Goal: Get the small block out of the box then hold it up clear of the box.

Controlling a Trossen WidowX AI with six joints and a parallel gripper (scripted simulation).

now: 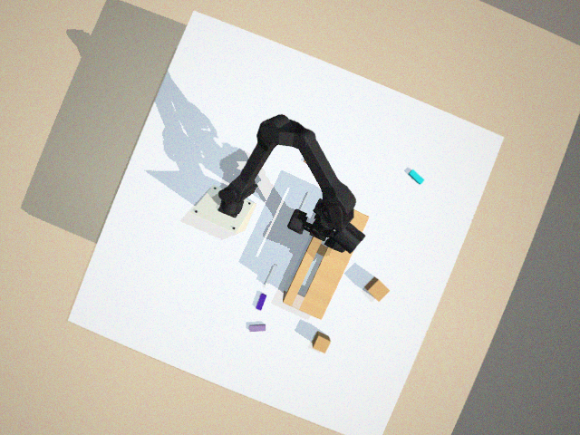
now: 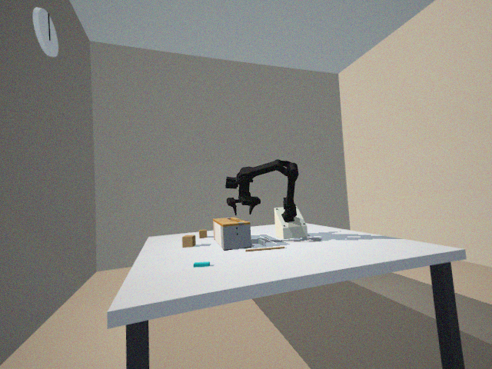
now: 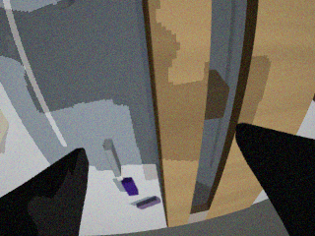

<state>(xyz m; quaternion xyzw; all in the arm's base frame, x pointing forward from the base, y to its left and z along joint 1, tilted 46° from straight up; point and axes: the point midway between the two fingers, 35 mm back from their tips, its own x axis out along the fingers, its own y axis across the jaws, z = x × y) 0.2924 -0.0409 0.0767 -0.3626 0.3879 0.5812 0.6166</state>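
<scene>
Now: gripper tip 70 mm above the tan block, 50 mm short of it and 30 mm to the left of it. Round my gripper tip: purple block 300 mm to the right, 150 mm below, 80 mm behind; box 100 mm below, 50 mm to the right, 30 mm ahead; thin wooden stick 230 mm to the left, 150 mm below, 30 mm behind.
</scene>
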